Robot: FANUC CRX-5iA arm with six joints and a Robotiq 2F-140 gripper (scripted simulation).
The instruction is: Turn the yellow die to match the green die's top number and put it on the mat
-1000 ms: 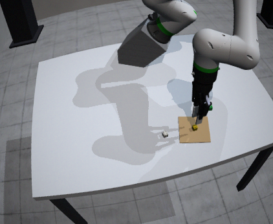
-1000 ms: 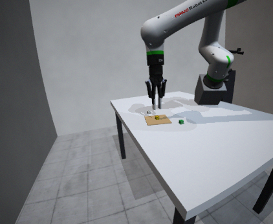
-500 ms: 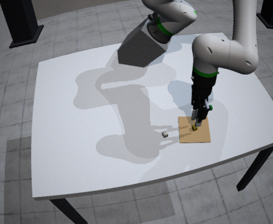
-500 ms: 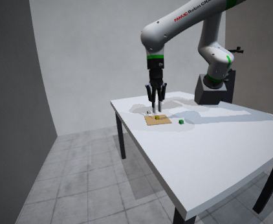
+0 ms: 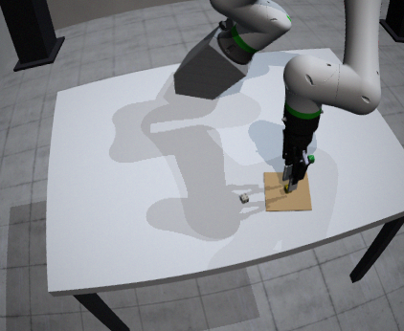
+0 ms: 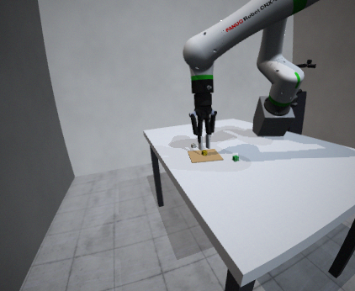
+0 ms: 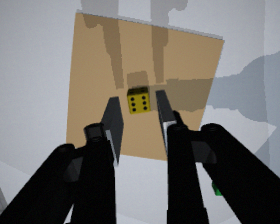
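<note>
Right now my hand is 5 cm above the yellow die. Also, from my hand: white die: 2 cm ahead, 13 cm to the right, 6 cm below; green die: 11 cm behind, 10 cm to the left, 6 cm below; tan mat: 6 cm below.
</note>
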